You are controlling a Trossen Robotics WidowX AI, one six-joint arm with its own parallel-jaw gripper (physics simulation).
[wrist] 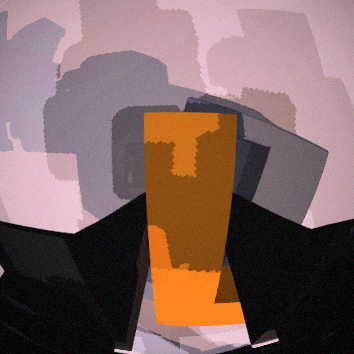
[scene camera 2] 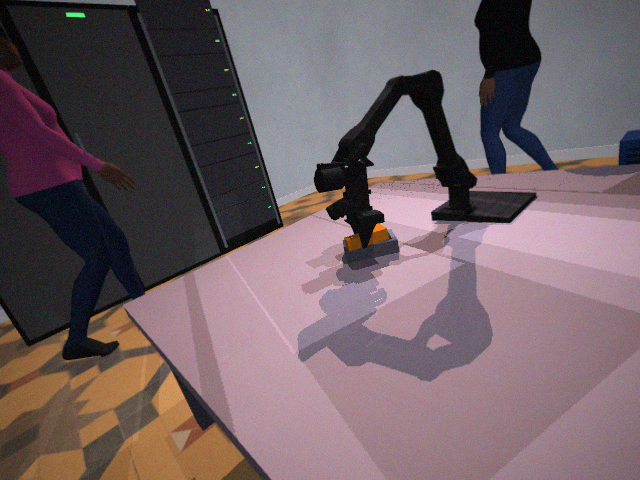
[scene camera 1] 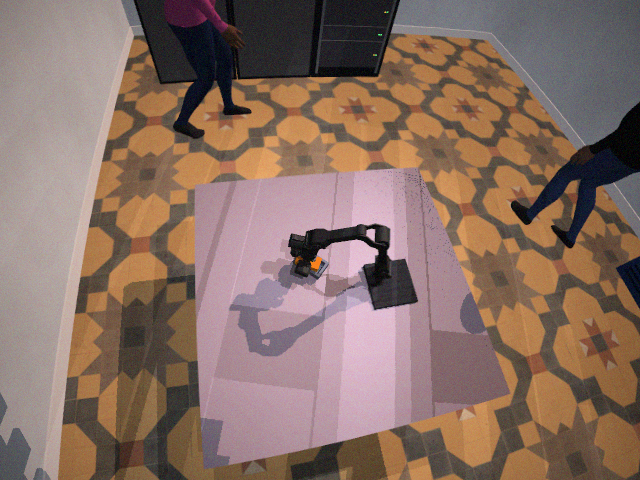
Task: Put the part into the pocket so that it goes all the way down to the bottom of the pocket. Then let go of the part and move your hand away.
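Frame: origin at the arm's base, x ahead, y left, z up, level; centimetres.
Where they show: gripper, between the fingertips: (wrist: pixel 186 195) (scene camera 2: pixel 362 246) (scene camera 1: pixel 303 264); arm's base, origin of its link: (scene camera 2: pixel 459 205) (scene camera 1: pixel 380 273).
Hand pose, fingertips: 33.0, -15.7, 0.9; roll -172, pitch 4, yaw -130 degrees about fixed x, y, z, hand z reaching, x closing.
Each offset is from my fingertips to the top centre of the thing, as dx, dy, dz. Level surfaces: height alone.
The orange part @[-2.2, -0.2, +3.4] (scene camera 1: pixel 315 264) (scene camera 2: pixel 381 232) (wrist: pixel 190 240) is a long block with a short foot to one side at its near end in the wrist view. My gripper (scene camera 1: pixel 304 265) (scene camera 2: pixel 366 241) (wrist: pixel 186 195) is shut on it, a finger on each long side. The grey pocket block @[-3.8, -0.2, +0.3] (scene camera 1: pixel 322 269) (scene camera 2: pixel 381 250) (wrist: pixel 296 167) lies on the table under the part. In the wrist view the part is turned relative to the block and covers much of its opening; a dark strip of the opening shows to its right. The part stands above the block's walls. Its underside is hidden.
The pink table @[dz -3.3] (scene camera 1: pixel 361 361) (scene camera 2: pixel 465 413) bears the arm's dark base plate (scene camera 1: pixel 395 294) (scene camera 2: pixel 509 204), to the right of the block in both scene views. Strong arm shadows lie across the table. Two people and dark cabinets (scene camera 1: pixel 273 41) (scene camera 2: pixel 103 129) stand beyond the table.
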